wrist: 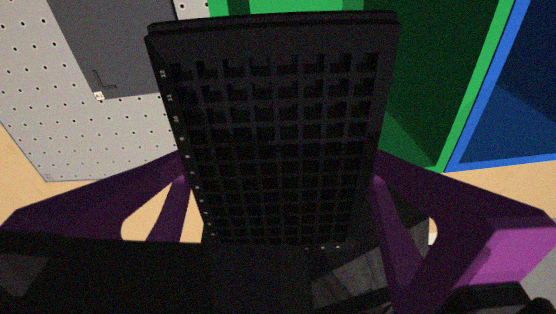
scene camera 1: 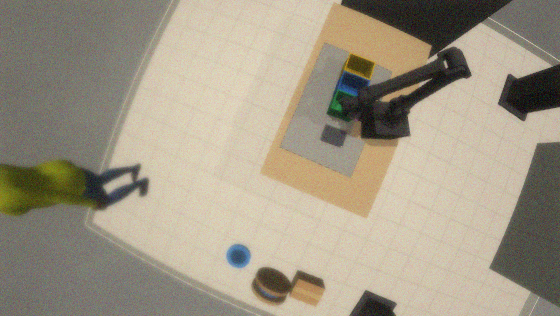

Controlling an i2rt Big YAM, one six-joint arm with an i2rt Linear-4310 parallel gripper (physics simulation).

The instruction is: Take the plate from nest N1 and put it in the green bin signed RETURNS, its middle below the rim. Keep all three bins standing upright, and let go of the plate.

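Frame: origin at the arm's base, x left, y ahead, z down, level; millimetres.
Seen in the pictures: gripper, fingertip midpoint: (wrist: 278, 158); arm's base, origin of the base link: (scene camera 1: 390, 118).
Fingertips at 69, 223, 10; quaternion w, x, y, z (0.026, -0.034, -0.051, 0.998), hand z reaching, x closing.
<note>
Offsets run from my fingertips to a thing's top centre, as dx, dy, dz. "pt": to the spot under its first point. Level surfaces: height alone.
The black plate {+0, +0, -18} (wrist: 270, 122) with a grid of square wells is between the purple fingers in the wrist view. My gripper (scene camera 1: 348, 104) (wrist: 278, 158) is shut on its two long sides. The green bin {-37, +51, +18} (scene camera 1: 334, 108) (wrist: 478, 75) stands upright, partly hidden under my gripper in the scene view and behind the plate in the wrist view. The plate's far end overlaps the bin in the wrist view; its height over the rim cannot be told. A dark grey pad {pt +150, +17, +187} (scene camera 1: 333, 135) (wrist: 120, 45) lies beside the bin with no plate on it. No RETURNS or N1 sign can be read.
The blue bin {-167, +67, +18} (scene camera 1: 354, 81) (wrist: 510, 135) stands upright close beside the green one, and the yellow bin {-298, +83, +18} (scene camera 1: 360, 65) beyond it. They stand on a grey perforated board {dz +198} (scene camera 1: 306, 120) (wrist: 45, 135) on a wooden table {dz +211} (scene camera 1: 280, 162). A person (scene camera 1: 45, 185) is far off at the left.
</note>
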